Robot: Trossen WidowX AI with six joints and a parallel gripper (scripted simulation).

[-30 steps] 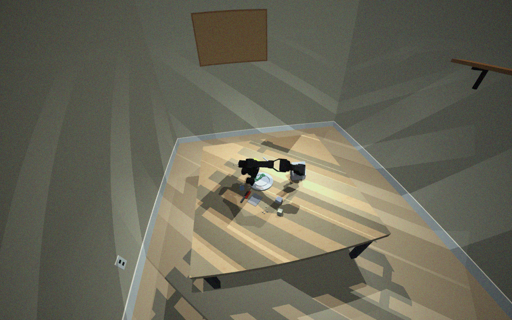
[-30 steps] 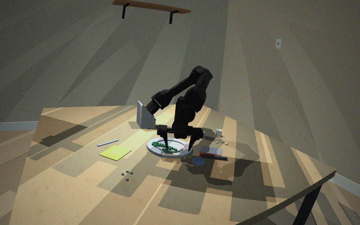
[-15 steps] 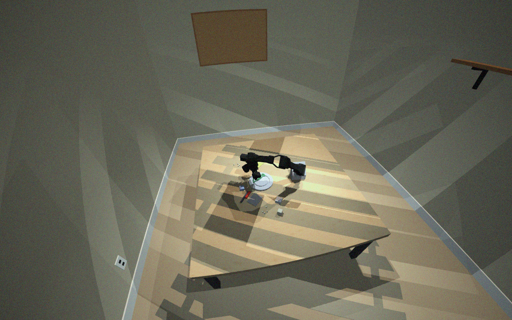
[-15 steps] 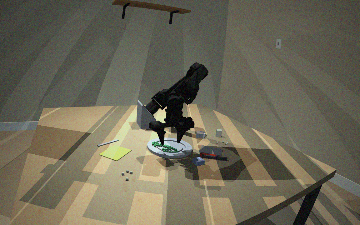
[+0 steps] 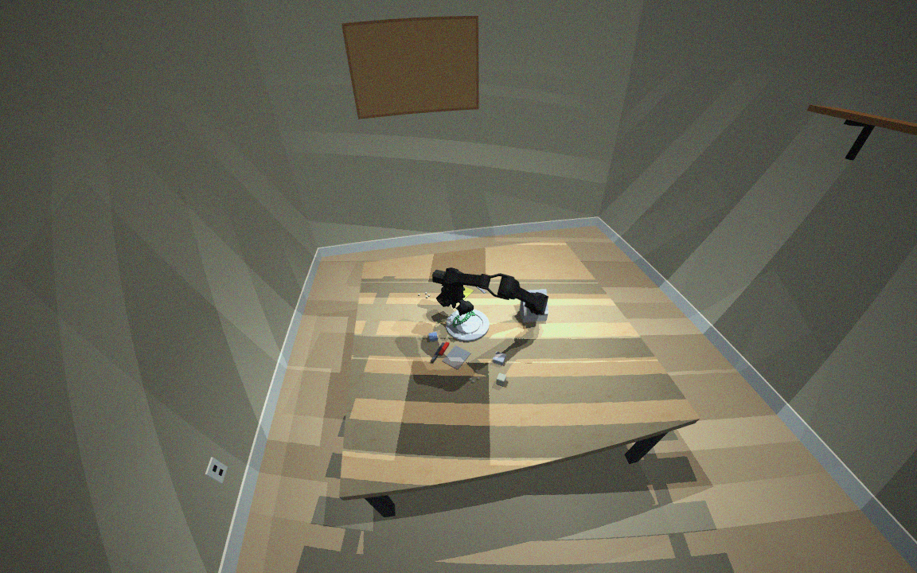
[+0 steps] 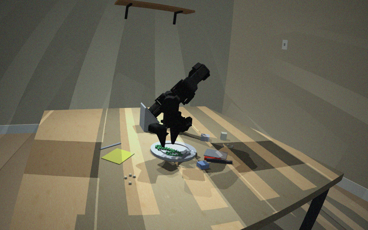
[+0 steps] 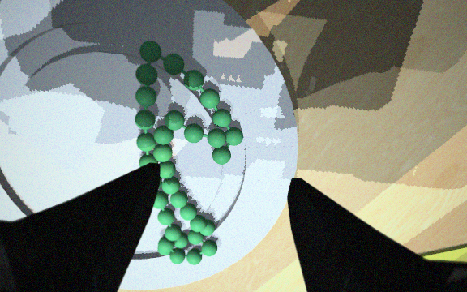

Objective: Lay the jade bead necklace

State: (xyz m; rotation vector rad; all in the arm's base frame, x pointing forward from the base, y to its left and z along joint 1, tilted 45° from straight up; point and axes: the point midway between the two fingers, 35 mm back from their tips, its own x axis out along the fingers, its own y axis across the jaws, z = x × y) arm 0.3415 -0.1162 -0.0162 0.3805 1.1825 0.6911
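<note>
Right now the round grey bead board is 5 cm to the left of my gripper tip, 4 cm below it and 3 cm behind it. The rest, counted from my gripper tip: yellow sheet 20 cm to the right, 6 cm behind, 5 cm below; then blue block 14 cm ahead, 8 cm to the left, 4 cm below; then red and black pen 17 cm to the left, 12 cm ahead, 4 cm below.
</note>
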